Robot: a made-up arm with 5 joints. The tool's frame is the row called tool.
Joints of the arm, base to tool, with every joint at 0 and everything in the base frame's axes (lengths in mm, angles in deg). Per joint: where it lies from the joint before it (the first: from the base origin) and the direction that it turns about. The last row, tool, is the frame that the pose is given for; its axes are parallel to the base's.
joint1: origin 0.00 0.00 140.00 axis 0 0 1
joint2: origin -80.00 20.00 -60.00 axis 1 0 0
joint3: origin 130.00 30.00 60.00 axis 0 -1 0
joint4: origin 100.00 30.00 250.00 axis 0 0 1
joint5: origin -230.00 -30.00 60.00 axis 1 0 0
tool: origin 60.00 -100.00 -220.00
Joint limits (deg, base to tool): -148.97..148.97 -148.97..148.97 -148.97..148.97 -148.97..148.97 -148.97..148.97
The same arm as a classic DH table. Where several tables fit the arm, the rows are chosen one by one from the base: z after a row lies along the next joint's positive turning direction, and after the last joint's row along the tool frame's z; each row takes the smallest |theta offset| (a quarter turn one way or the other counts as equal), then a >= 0, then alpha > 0; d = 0 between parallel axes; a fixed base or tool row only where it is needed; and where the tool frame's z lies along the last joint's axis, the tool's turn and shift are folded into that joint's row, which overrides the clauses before.
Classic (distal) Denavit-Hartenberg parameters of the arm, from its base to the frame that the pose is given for. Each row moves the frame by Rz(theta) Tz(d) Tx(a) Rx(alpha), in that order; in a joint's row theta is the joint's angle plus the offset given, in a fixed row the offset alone. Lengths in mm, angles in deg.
joint1: d 80  theta0 90  a 20  alpha 90
joint2: d 50  theta0 90  a 60  alpha -90
joint3: d -60  theta0 -90  a 100  alpha -90
joint4: d 310  theta0 -90  a 30  alpha -90
joint5: d -170  theta0 0  a 100  alpha 90
tool (fixed): d -220  theta0 90  a 0  alpha 0
Joint limits (deg, base to tool): -148.97..148.97 -148.97..148.97 -148.97..148.97 -148.97..148.97 -148.97..148.97

